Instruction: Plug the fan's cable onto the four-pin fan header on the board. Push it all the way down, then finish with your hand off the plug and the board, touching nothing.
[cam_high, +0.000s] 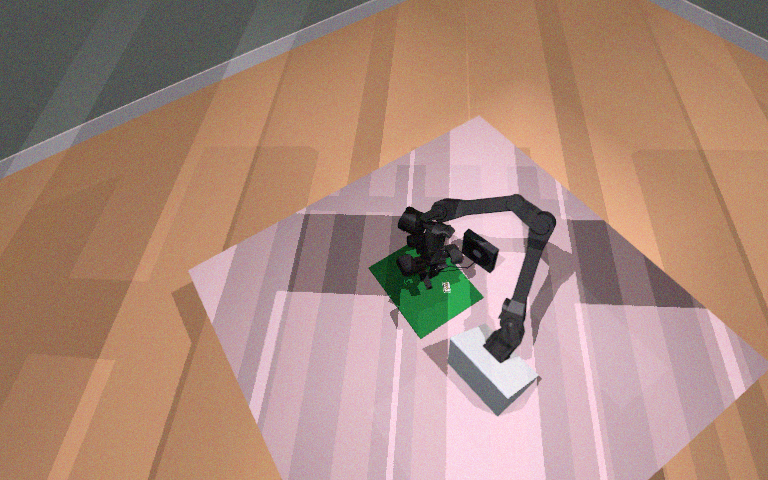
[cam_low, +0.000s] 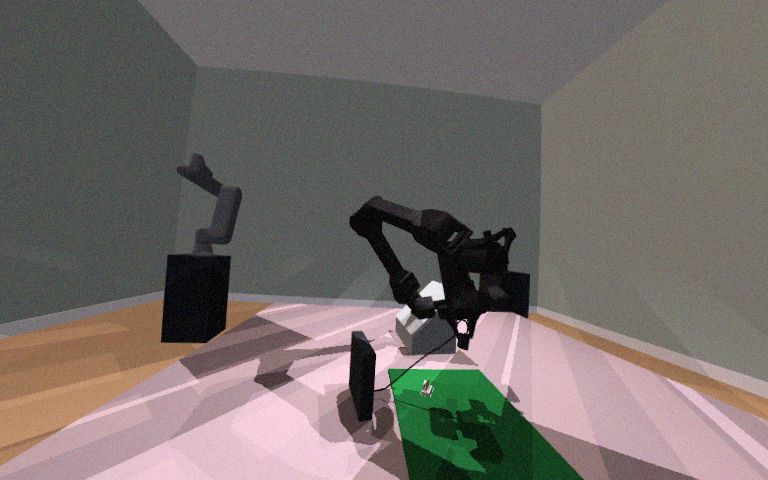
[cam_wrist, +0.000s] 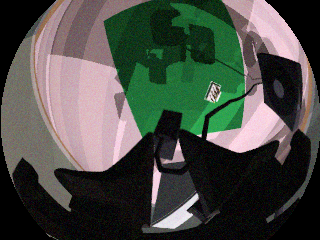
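My gripper tip is now 14 cm above the green board, 4 cm short of it and 3 cm to the left of it. Round my gripper tip: four-pin header: 12 cm below, 7 cm to the right, 2 cm behind; black plug: 1 cm below, 1 cm behind; black fan: 21 cm to the right, 6 cm below, 1 cm behind.
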